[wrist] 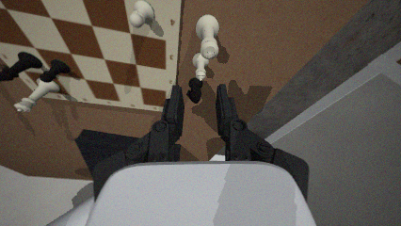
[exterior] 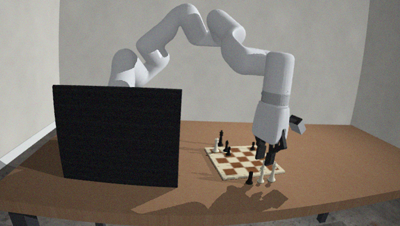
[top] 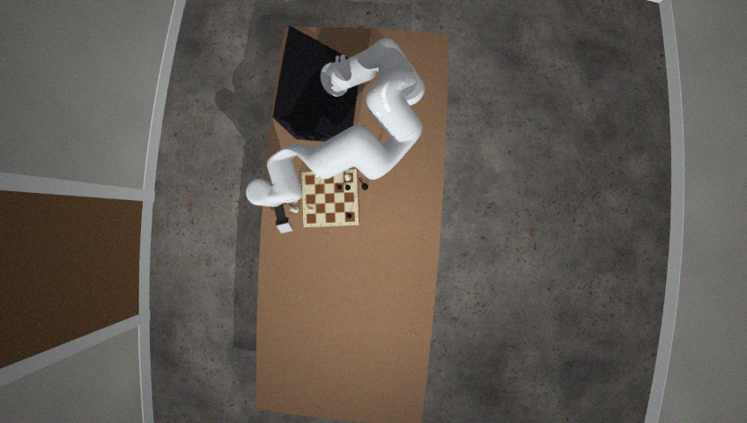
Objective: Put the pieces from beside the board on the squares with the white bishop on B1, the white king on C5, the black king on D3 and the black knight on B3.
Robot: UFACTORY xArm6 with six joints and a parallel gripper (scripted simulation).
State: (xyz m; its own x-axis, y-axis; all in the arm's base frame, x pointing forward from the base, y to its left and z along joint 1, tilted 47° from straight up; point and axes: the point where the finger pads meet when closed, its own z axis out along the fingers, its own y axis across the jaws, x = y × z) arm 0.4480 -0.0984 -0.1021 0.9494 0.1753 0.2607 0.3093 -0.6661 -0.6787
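Now: hand 60 mm above the white king and 40 mm short of it. The rest, counted from my hand: chessboard (140 mm to the left, 80 mm below, 10 mm behind); black king (270 mm to the left, 60 mm below, 60 mm behind); white pawn (70 mm to the left, 70 mm below, 40 mm ahead).
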